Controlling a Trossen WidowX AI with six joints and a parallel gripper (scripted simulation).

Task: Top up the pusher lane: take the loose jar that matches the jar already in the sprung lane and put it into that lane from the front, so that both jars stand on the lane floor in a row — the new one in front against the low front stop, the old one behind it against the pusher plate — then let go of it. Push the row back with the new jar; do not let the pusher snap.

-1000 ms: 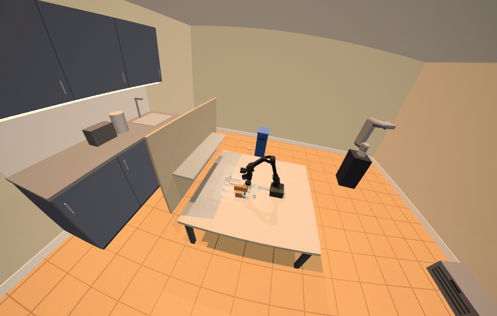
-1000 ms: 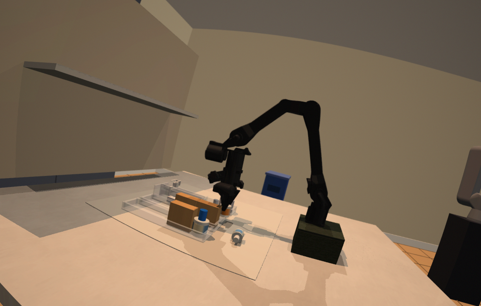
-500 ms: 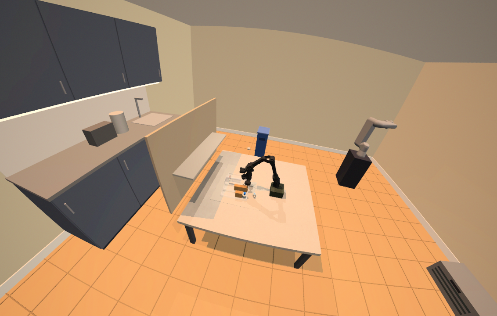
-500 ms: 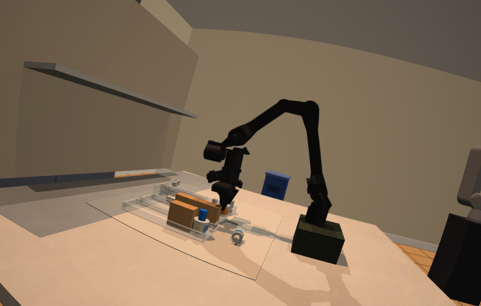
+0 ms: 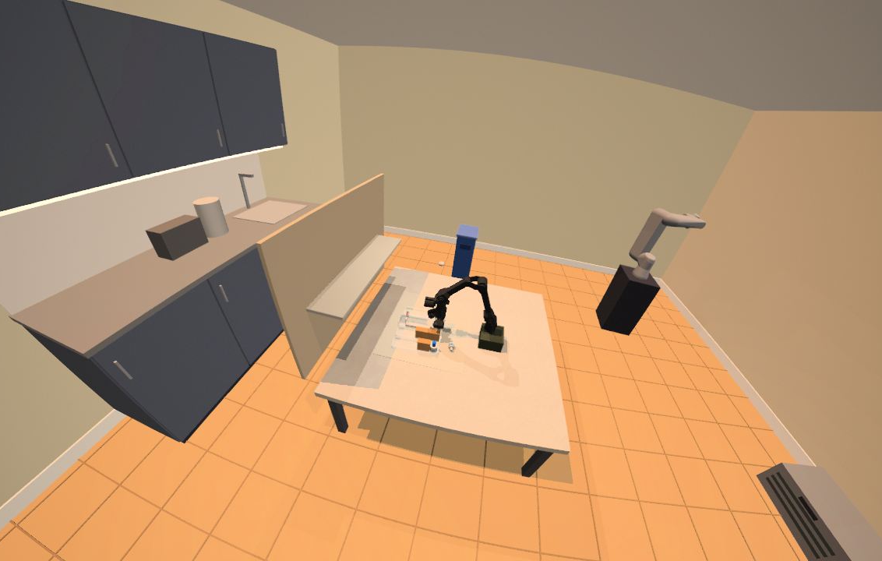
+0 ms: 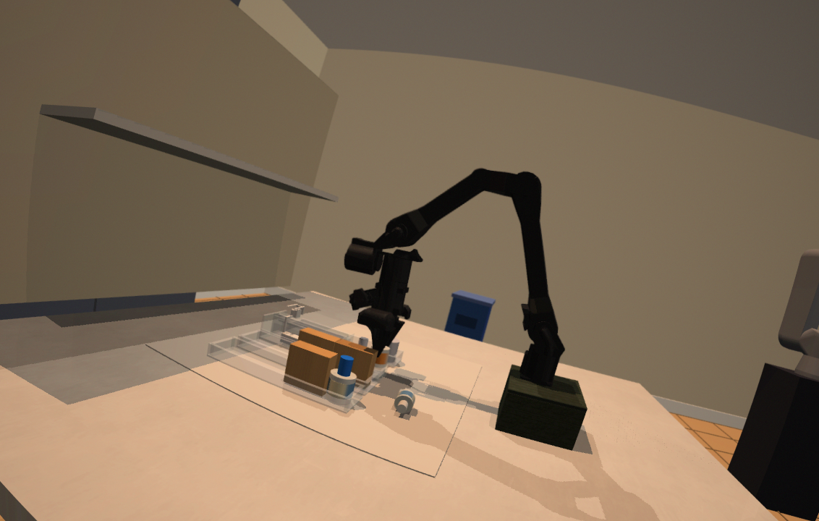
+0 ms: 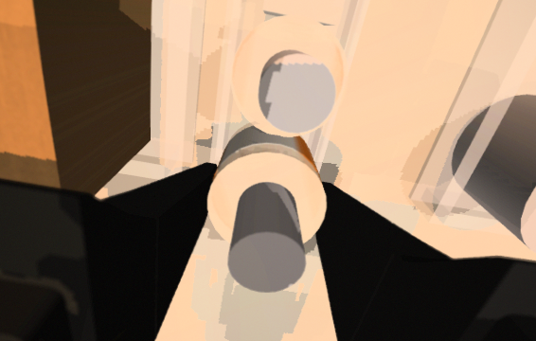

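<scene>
Right now my gripper tip is 40 mm short of the grey jar, 120 mm to the left of it and 20 mm above it. From my gripper tip the other things lie so: shelf: 520 mm ahead, 20 mm to the left, 320 mm above.
</scene>
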